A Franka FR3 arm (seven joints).
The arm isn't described. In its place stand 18 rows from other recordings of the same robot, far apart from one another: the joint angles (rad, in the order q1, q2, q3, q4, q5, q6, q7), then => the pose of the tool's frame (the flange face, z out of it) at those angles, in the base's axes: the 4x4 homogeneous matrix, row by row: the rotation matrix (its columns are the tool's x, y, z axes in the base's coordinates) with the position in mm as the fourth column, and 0 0 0 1 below.
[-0.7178, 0.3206, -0.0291, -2.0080, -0.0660, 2.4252, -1.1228] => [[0.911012 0.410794 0.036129 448.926], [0.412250 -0.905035 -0.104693 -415.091], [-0.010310 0.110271 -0.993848 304.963], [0 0 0 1]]
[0.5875, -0.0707, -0.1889, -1.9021, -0.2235, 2.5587, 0.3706] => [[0.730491 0.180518 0.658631 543.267], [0.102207 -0.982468 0.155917 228.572], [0.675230 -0.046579 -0.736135 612.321], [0 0 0 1]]
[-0.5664, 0.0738, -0.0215, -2.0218, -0.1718, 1.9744, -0.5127] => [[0.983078 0.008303 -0.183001 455.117], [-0.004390 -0.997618 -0.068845 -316.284], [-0.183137 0.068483 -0.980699 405.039], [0 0 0 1]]
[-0.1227, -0.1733, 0.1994, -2.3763, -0.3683, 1.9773, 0.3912] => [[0.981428 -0.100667 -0.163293 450.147], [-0.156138 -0.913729 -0.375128 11.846], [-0.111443 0.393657 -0.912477 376.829], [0 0 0 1]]
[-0.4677, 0.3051, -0.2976, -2.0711, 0.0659, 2.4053, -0.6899] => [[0.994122 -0.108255 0.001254 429.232], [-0.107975 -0.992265 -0.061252 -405.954], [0.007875 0.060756 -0.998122 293.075], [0 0 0 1]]
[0.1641, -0.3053, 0.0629, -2.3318, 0.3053, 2.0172, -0.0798] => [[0.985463 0.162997 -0.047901 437.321], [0.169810 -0.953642 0.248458 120.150], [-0.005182 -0.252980 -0.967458 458.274], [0 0 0 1]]
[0.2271, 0.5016, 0.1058, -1.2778, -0.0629, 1.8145, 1.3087] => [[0.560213 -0.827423 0.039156 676.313], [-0.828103 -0.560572 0.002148 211.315], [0.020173 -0.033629 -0.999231 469.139], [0 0 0 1]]
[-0.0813, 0.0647, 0.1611, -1.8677, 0.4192, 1.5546, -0.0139] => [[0.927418 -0.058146 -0.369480 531.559], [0.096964 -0.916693 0.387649 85.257], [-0.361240 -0.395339 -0.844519 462.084], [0 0 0 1]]
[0.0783, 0.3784, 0.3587, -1.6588, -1.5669, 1.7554, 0.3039] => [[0.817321 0.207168 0.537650 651.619], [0.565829 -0.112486 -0.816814 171.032], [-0.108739 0.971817 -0.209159 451.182], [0 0 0 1]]
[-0.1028, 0.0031, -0.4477, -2.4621, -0.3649, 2.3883, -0.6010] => [[0.928943 0.332083 -0.163663 397.309], [0.301197 -0.934948 -0.187490 -247.705], [-0.215279 0.124873 -0.968536 288.004], [0 0 0 1]]
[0.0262, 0.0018, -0.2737, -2.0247, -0.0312, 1.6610, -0.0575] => [[0.917946 -0.179093 -0.353980 491.921], [-0.169987 -0.983800 0.056931 -127.427], [-0.358442 0.007913 -0.933519 422.630], [0 0 0 1]]
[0.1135, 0.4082, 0.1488, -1.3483, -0.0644, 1.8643, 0.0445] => [[0.970279 0.215926 0.109247 674.324], [0.214510 -0.976410 0.024692 156.708], [0.112001 -0.000524 -0.993708 505.914], [0 0 0 1]]
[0.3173, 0.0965, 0.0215, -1.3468, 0.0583, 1.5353, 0.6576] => [[0.949825 -0.305645 0.066436 545.512], [-0.310681 -0.946494 0.087325 198.225], [0.036191 -0.103584 -0.993962 671.985], [0 0 0 1]]
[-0.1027, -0.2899, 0.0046, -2.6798, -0.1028, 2.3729, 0.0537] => [[0.996831 -0.076616 -0.021381 395.400], [-0.077952 -0.994433 -0.070896 -40.146], [-0.015831 0.072338 -0.997255 326.769], [0 0 0 1]]
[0.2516, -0.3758, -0.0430, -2.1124, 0.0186, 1.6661, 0.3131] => [[0.991686 -0.103593 -0.076343 424.144], [-0.102459 -0.994563 0.018629 89.280], [-0.077858 -0.010652 -0.996908 562.165], [0 0 0 1]]
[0.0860, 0.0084, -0.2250, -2.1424, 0.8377, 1.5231, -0.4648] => [[0.950906 -0.078105 -0.299462 486.897], [0.201383 -0.578582 0.790372 15.355], [-0.234995 -0.811876 -0.534448 399.260], [0 0 0 1]]
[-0.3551, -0.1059, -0.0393, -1.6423, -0.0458, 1.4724, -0.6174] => [[0.972963 0.218420 -0.075068 468.901], [0.218016 -0.975850 -0.013638 -202.126], [-0.076234 -0.003097 -0.997085 639.253], [0 0 0 1]]
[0.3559, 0.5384, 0.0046, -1.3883, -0.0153, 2.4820, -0.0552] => [[0.770557 0.400215 0.496054 704.603], [0.360421 -0.915502 0.178755 264.836], [0.525679 0.041047 -0.849692 460.996], [0 0 0 1]]
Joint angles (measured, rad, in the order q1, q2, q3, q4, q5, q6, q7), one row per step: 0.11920 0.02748 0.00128 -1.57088 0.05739 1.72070 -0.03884; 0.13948 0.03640 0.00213 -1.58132 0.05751 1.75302 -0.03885; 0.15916 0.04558 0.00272 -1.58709 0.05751 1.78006 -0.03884; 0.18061 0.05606 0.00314 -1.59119 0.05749 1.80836 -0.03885; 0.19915 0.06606 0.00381 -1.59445 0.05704 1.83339 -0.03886; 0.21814 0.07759 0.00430 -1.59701 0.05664 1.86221 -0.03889; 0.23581 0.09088 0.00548 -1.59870 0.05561 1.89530 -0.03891; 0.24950 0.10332 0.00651 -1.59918 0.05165 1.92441 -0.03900; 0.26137 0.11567 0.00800 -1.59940 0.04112 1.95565 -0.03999; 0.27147 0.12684 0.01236 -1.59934 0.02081 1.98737 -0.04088; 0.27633 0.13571 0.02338 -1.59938 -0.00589 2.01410 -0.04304; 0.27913 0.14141 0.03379 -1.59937 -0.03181 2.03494 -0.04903; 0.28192 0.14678 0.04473 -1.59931 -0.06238 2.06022 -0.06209; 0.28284 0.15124 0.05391 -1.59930 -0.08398 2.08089 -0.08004; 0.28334 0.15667 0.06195 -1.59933 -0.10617 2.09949 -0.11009; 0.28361 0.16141 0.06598 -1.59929 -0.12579 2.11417 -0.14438
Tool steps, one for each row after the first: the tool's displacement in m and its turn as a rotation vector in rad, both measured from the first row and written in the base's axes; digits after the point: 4 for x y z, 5 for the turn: 0.0036 0.0126 -0.0070 0.00178 -0.01278 0.01928; 0.0066 0.0249 -0.0125 0.00357 -0.02470 0.03798; 0.0096 0.0384 -0.0177 0.00583 -0.03819 0.05823; 0.0121 0.0503 -0.0227 0.00760 -0.04979 0.07606; 0.0150 0.0626 -0.0279 0.01013 -0.06428 0.09396; 0.0185 0.0749 -0.0332 0.01295 -0.08216 0.11107; 0.0218 0.0845 -0.0379 0.01272 -0.09870 0.12491; 0.0253 0.0930 -0.0423 0.00675 -0.11906 0.13962; 0.0284 0.1016 -0.0457 -0.00737 -0.14330 0.15782; 0.0303 0.1104 -0.0483 -0.02683 -0.16627 0.18096; 0.0312 0.1174 -0.0494 -0.04665 -0.18693 0.20579; 0.0322 0.1248 -0.0498 -0.07076 -0.21383 0.23974; 0.0330 0.1305 -0.0501 -0.08874 -0.23533 0.27307; 0.0342 0.1353 -0.0513 -0.11096 -0.25428 0.31730; 0.0357 0.1377 -0.0524 -0.13380 -0.26927 0.36105
